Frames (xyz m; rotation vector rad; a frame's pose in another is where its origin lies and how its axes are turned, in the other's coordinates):
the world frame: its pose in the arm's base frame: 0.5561 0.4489 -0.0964 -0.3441 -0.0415 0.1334
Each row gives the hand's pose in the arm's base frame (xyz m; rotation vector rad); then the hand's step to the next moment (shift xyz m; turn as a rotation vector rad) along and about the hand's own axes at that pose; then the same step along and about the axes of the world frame.
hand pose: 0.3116 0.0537 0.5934 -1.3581 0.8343 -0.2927
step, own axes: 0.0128 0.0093 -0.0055 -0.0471 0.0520 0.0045
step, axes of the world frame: 0.0009 -0.0052 -0.0159 -0.0375 0.0582 -0.0123
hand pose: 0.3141 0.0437 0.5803 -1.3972 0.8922 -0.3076
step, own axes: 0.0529 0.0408 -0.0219 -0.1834 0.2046 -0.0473
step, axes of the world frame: -0.0003 -0.0223 -0.0667 -0.1974 0.1883 -0.0573
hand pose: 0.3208 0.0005 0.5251 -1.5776 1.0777 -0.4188
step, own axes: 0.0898 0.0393 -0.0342 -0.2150 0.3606 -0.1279
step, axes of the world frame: -0.0086 -0.0687 -0.0773 -0.3412 0.2284 -0.1551
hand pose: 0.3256 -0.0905 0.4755 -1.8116 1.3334 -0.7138
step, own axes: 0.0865 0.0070 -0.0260 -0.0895 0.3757 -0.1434
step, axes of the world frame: -0.0109 -0.0872 -0.0222 -0.3417 0.1100 -0.2021
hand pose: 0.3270 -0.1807 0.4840 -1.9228 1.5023 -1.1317
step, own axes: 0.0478 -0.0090 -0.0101 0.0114 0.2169 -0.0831
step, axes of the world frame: -0.0048 -0.0478 0.0128 -0.2009 0.0005 -0.1172
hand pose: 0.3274 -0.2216 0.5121 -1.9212 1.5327 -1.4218
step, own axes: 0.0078 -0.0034 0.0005 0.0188 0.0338 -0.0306
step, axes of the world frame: 0.0012 -0.0075 0.0038 -0.0476 -0.0120 -0.0045
